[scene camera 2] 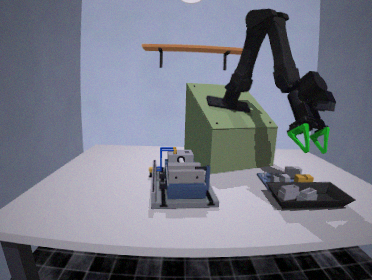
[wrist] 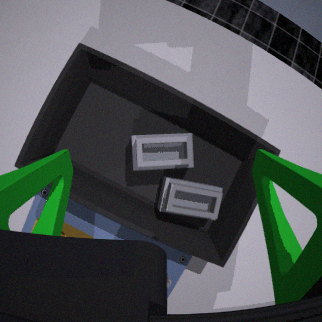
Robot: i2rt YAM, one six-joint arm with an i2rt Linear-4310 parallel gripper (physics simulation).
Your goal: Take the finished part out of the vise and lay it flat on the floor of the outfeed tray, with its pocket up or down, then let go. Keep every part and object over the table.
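Seen in the pictures: gripper, fingertip midpoint: (scene camera 2: 316,152) (wrist: 162,159); arm's base, origin of the base link: (scene camera 2: 228,104).
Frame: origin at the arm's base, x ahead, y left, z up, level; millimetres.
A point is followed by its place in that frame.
Observation:
The black outfeed tray (scene camera 2: 340,191) @[x 457, y 265, z -224 mm] (wrist: 42,107) @[x 450, y 271, z -221 mm] stands at the right of the table. Two light grey parts lie in it, pockets facing up: one part (scene camera 2: 307,194) @[x 470, y 128, z -218 mm] (wrist: 162,165) @[x 437, y 139, z -230 mm] near the middle of the floor, and another part (scene camera 2: 288,193) @[x 431, y 87, z -230 mm] (wrist: 192,215) @[x 400, y 93, z -230 mm] close beside it, towards the tray's left in the scene view. Whether either is slightly tilted is hard to tell. My gripper (scene camera 2: 311,151) @[x 439, y 157, z -102 mm] (wrist: 162,159) @[x 439, y 157, z -102 mm] is wide open, with no part between its fingers, well above the tray. The vise (scene camera 2: 186,190) @[x 415, y -220, z -216 mm] stands left of centre; no separate part can be made out in its jaws.
A blue plate (scene camera 2: 261,177) @[x 234, y 86, z -255 mm] (wrist: 175,282) @[x 312, y 73, z -255 mm] with grey blocks and a yellow block (scene camera 2: 304,178) @[x 339, y 204, z -222 mm] (wrist: 75,231) @[x 339, y 201, z -243 mm] lies right behind the tray. The green pedestal (scene camera 2: 242,147) @[x 124, y 37, z -164 mm] carries the arm behind the vise. An orange shelf (scene camera 2: 192,48) hangs on the back wall.

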